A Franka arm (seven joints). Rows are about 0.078 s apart.
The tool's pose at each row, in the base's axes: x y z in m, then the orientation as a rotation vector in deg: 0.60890, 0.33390, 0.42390, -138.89, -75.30, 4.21; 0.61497, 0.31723, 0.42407, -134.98, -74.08, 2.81; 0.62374, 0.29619, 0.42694, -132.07, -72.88, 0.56; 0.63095, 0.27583, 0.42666, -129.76, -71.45, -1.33; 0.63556, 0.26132, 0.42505, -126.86, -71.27, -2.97; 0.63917, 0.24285, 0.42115, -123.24, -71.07, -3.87; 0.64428, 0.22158, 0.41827, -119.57, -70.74, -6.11; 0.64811, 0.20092, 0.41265, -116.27, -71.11, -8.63; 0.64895, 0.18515, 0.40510, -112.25, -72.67, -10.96; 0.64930, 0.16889, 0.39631, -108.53, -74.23, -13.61
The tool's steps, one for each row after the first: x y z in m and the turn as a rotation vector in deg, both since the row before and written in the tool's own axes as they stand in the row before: -0.01019, 0.01295, -0.00658, 3.15, 2.63, -0.85; -0.01158, 0.01547, -0.01243, 2.03, 2.84, -0.67; -0.01218, 0.01470, -0.01011, 1.71, 2.52, -0.26; -0.00908, 0.01044, -0.00657, 1.83, 2.09, -1.22; -0.01335, 0.01185, -0.00712, 2.67, 1.89, -1.32; -0.01430, 0.01283, -0.01085, 2.21, 2.79, -1.62; -0.01544, 0.01222, -0.00925, 1.54, 2.51, -2.07; -0.01435, 0.00874, -0.00492, 1.80, 2.07, -3.07; -0.01581, 0.00814, -0.00505, 1.34, 2.10, -3.13
